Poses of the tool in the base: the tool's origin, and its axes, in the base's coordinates. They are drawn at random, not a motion.
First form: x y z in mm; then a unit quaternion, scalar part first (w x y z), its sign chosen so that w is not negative.
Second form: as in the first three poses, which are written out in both.
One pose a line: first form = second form
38, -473, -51, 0.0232, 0.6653, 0.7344, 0.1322 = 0.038, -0.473, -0.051, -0.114, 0.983, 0.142, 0.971, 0.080, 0.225
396, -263, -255, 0.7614, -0.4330, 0.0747, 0.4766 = 0.396, -0.263, -0.255, 0.535, 0.661, -0.527, -0.790, 0.171, -0.588
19, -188, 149, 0.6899, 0.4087, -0.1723, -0.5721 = 0.019, -0.188, 0.149, 0.286, -0.930, -0.230, 0.649, 0.011, 0.761
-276, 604, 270, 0.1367, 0.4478, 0.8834, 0.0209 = -0.276, 0.604, 0.270, -0.562, 0.797, -0.223, 0.785, 0.598, 0.159
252, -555, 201, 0.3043, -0.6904, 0.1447, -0.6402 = 0.252, -0.555, 0.201, 0.138, -0.589, 0.796, 0.190, -0.773, -0.605
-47, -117, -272, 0.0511, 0.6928, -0.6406, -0.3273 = -0.047, -0.117, -0.272, -0.035, -0.921, -0.388, -0.854, -0.174, 0.490
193, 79, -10, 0.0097, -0.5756, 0.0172, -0.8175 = 0.193, 0.079, -0.010, -0.337, -0.036, 0.941, -0.004, -0.999, -0.039
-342, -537, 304, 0.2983, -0.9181, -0.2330, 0.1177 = -0.342, -0.537, 0.304, 0.864, 0.498, -0.077, 0.358, -0.713, -0.603
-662, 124, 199, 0.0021, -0.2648, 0.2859, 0.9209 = -0.662, 0.124, 0.199, -0.860, -0.148, -0.489, -0.155, -0.837, 0.526
